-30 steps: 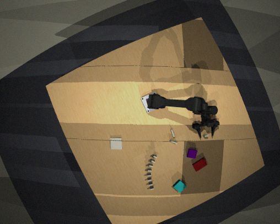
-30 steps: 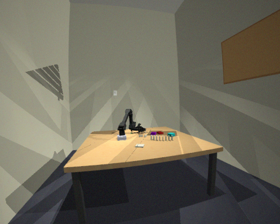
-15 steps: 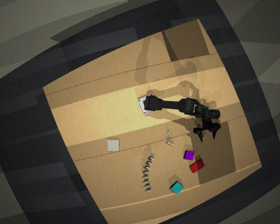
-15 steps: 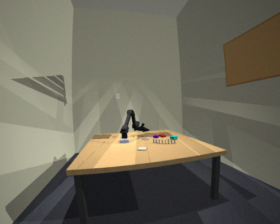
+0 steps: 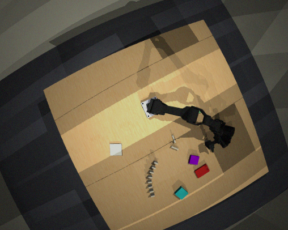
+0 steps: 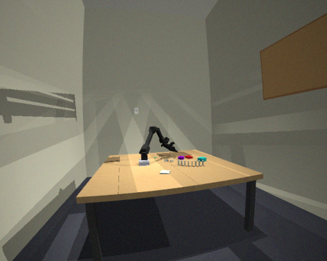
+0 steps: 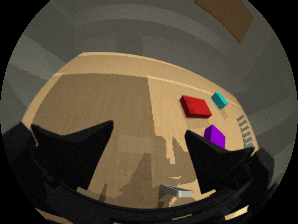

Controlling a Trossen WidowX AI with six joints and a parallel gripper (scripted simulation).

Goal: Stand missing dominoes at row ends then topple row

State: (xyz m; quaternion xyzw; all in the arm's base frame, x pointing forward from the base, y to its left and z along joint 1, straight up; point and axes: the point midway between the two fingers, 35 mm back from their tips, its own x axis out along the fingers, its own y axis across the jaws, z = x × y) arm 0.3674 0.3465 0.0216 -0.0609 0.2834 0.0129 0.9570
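Right now my gripper tip is 180 mm to the left of the purple block, 40 mm above it and 20 mm short of it. From my gripper tip the other things lie so: cyan block 320 mm to the right, 220 mm ahead, 40 mm below; red block 140 mm to the right, 120 mm ahead, 50 mm below; small green cube 280 mm behind, 60 mm to the right, 50 mm below.
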